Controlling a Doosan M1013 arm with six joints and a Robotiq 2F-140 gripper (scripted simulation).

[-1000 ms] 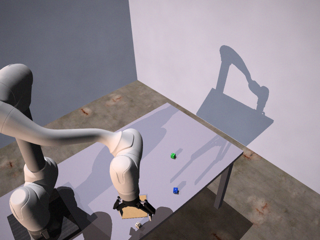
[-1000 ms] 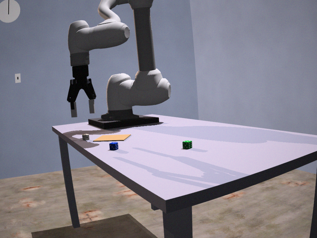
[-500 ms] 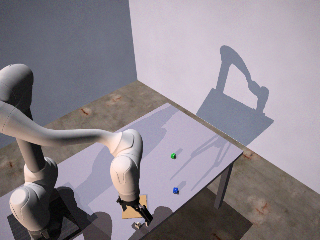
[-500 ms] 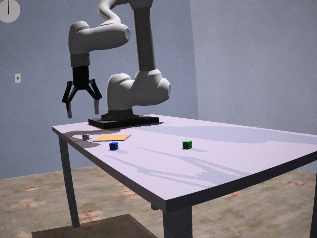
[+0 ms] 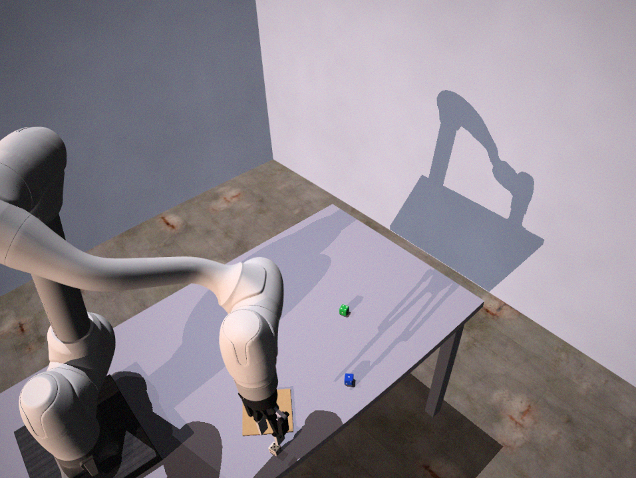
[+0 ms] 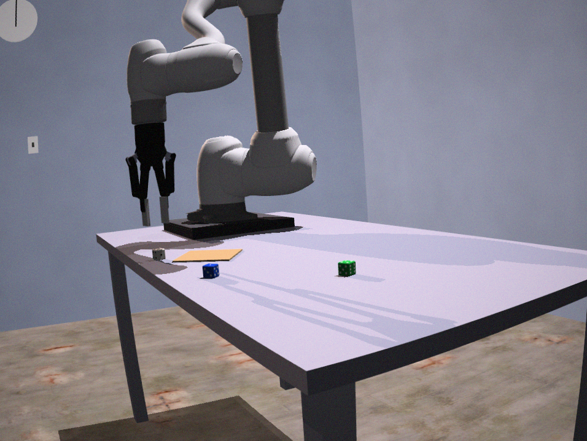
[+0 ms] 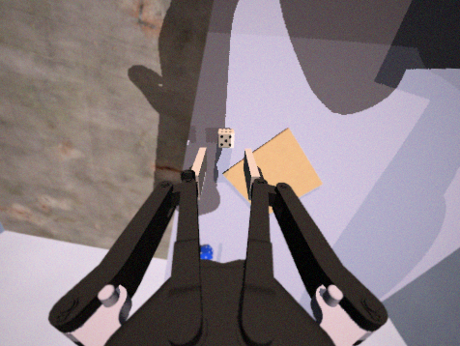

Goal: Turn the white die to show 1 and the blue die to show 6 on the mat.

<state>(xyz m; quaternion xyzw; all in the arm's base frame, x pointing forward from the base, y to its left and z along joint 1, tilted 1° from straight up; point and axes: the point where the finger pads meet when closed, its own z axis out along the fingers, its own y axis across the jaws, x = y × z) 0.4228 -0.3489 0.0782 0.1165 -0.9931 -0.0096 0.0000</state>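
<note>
The white die lies 11 cm below my hand. The rest, counted from my hand: green die: 47 cm ahead, 23 cm to the left, 11 cm below; tan mat: 12 cm below, 11 cm to the left, 6 cm ahead; blue die: 30 cm ahead, 11 cm below, 3 cm to the left.
</note>
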